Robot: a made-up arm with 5 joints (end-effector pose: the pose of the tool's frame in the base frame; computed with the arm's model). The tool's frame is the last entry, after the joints. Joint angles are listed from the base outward.
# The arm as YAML. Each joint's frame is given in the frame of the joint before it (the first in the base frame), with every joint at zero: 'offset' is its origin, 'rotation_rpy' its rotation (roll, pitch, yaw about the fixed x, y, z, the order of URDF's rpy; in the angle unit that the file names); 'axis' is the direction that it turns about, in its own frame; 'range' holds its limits. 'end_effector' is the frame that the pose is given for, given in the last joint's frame.
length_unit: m
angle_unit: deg
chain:
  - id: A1
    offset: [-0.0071, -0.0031, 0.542]
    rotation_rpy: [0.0, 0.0, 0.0]
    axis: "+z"
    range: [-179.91, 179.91]
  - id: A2
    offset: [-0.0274, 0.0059, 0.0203]
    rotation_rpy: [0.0, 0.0, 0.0]
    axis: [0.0, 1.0, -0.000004]
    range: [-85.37, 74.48]
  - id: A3
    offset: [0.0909, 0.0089, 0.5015]
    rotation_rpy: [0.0, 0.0, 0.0]
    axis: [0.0, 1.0, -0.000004]
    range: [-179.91, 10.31]
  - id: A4
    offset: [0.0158, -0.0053, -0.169]
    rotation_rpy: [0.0, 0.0, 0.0]
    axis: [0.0, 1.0, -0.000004]
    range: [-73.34, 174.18]
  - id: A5
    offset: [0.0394, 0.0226, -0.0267]
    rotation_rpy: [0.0, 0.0, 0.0]
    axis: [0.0, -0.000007, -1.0]
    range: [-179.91, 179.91]
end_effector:
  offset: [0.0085, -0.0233, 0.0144]
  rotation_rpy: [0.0, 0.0, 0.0]
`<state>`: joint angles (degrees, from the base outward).
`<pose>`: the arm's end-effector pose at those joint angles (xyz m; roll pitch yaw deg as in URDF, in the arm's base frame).
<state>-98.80 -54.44 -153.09 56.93 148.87</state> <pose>0.1144 0.4700 1.0910 163.76 24.85 -133.53</pose>
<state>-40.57 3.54 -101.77 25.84 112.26</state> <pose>0.2236 -0.1571 1.1073 71.07 21.16 -137.63</pose>
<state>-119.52 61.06 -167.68 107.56 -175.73</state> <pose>-0.2764 -0.5922 0.7761 0.07 -0.94 56.21</pose>
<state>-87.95 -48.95 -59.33 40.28 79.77</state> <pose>0.0063 0.1697 1.0403 67.68 -9.48 -174.08</pose>
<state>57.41 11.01 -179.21 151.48 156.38</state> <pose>0.0593 0.1937 1.2005 6.86 15.28 -98.05</pose>
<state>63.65 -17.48 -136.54 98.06 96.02</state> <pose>-0.0361 -0.0029 1.2326 55.81 4.99 -29.73</pose>
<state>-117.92 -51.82 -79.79 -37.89 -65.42</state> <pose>0.1649 0.2570 1.0916 -170.43 -4.35 -3.70</pose>
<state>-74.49 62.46 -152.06 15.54 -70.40</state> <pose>0.1999 -0.6284 0.7866 -73.13 -18.82 9.92</pose>
